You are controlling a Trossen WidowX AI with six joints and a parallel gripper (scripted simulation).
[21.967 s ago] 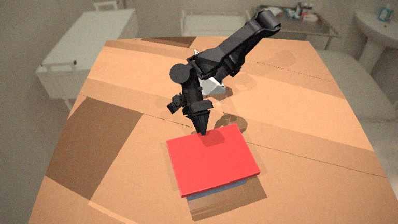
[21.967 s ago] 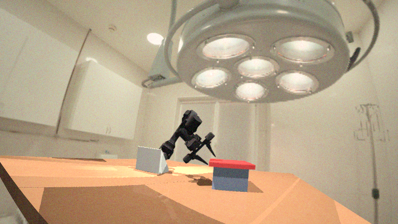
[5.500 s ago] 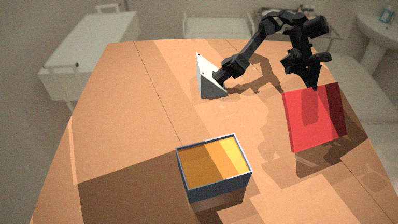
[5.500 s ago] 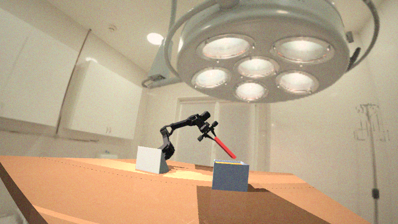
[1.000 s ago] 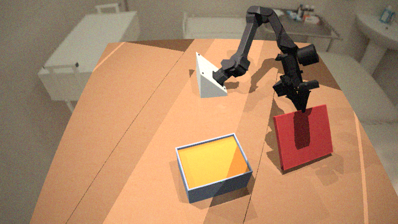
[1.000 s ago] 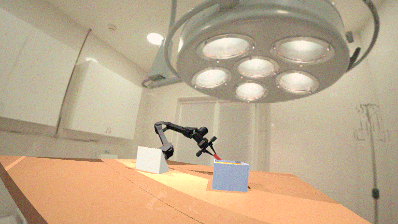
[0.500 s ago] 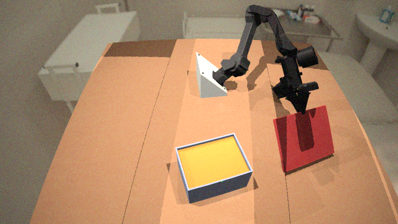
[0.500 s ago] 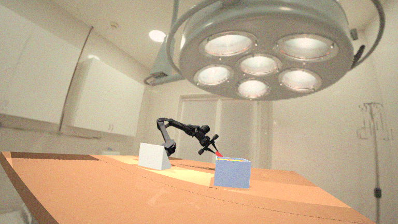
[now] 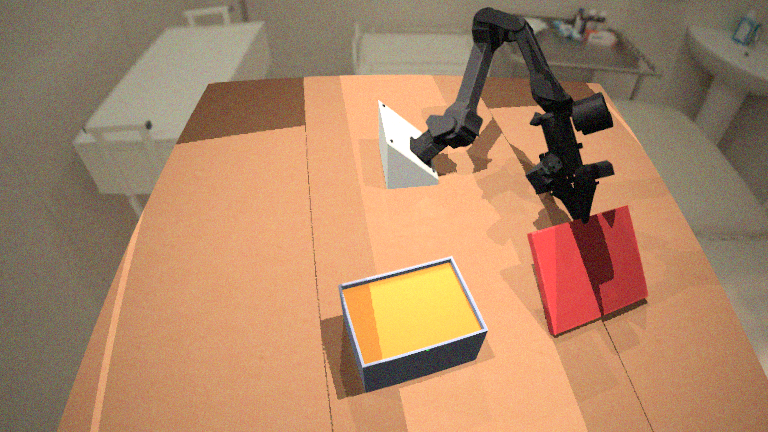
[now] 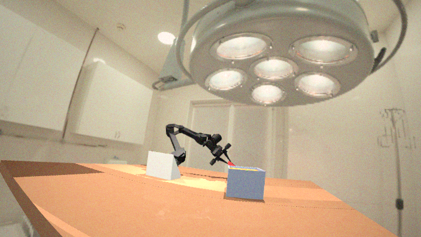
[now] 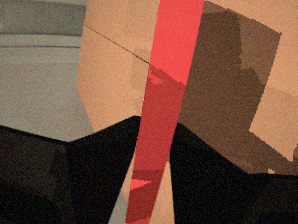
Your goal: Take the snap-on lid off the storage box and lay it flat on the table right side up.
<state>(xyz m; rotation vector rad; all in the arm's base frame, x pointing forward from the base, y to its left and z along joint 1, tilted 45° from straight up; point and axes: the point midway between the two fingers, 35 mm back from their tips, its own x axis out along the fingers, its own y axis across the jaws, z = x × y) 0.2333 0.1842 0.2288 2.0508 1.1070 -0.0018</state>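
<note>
Now: gripper tip 7 cm short of the red lid, 2 cm to the right of it and 5 cm above it. Also, from my gripper tip: blue storage box (18 cm ahead, 32 cm to the right, 5 cm below).
</note>
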